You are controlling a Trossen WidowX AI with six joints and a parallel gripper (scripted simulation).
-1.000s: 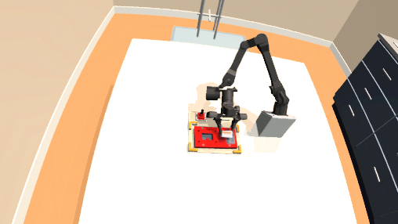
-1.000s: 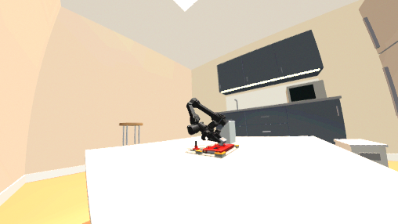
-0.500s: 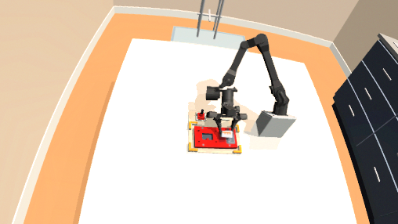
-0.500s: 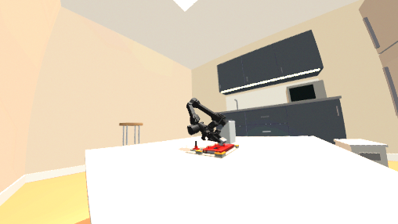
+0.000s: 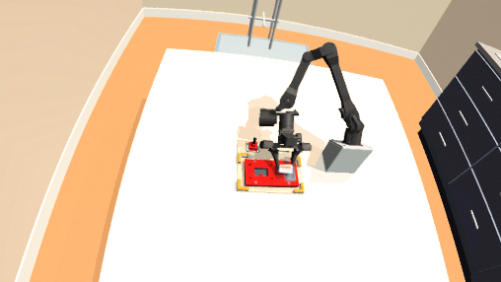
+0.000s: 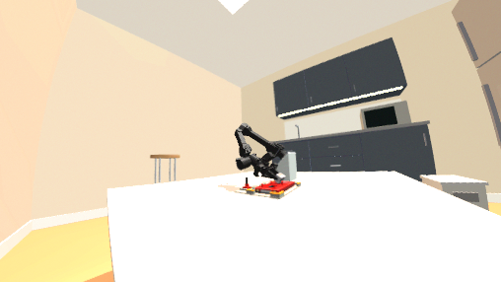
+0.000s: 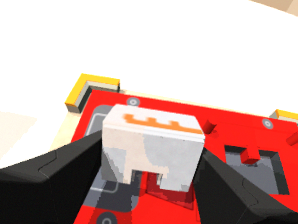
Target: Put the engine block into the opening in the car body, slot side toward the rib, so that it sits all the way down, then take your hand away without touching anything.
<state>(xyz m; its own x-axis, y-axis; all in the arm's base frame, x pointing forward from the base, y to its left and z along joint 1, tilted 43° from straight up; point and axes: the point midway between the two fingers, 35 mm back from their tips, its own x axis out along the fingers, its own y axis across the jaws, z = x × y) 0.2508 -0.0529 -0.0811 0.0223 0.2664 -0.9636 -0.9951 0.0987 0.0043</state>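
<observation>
My gripper tip is now 1 cm to the left of the grey engine block.
</observation>
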